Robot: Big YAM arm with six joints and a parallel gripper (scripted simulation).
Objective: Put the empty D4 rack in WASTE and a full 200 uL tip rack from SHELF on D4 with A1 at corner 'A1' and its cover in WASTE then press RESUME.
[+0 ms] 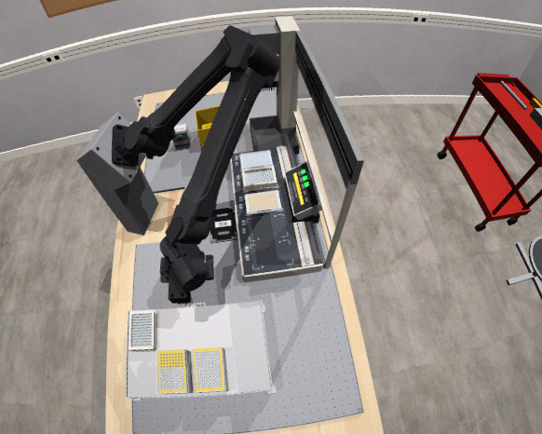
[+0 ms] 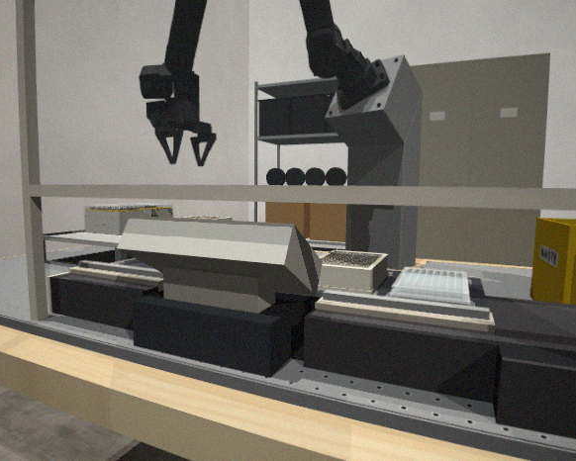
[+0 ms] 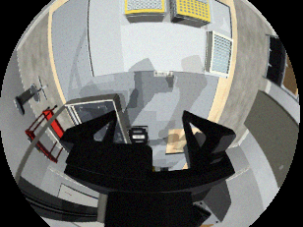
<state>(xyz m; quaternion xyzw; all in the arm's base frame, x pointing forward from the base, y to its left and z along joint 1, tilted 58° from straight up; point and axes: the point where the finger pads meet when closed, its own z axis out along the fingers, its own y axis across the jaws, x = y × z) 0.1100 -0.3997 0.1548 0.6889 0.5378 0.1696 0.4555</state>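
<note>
The clear cover lies 11 cm behind my hand, 21 cm to the right of it and 11 cm below it. Round my hand: black spare nest: 21 cm ahead, 23 cm to the left, 23 cm below; then shelf unit: 13 cm behind, 12 cm to the right, 18 cm below; then frame post: 40 cm ahead, 14 cm to the right.
</note>
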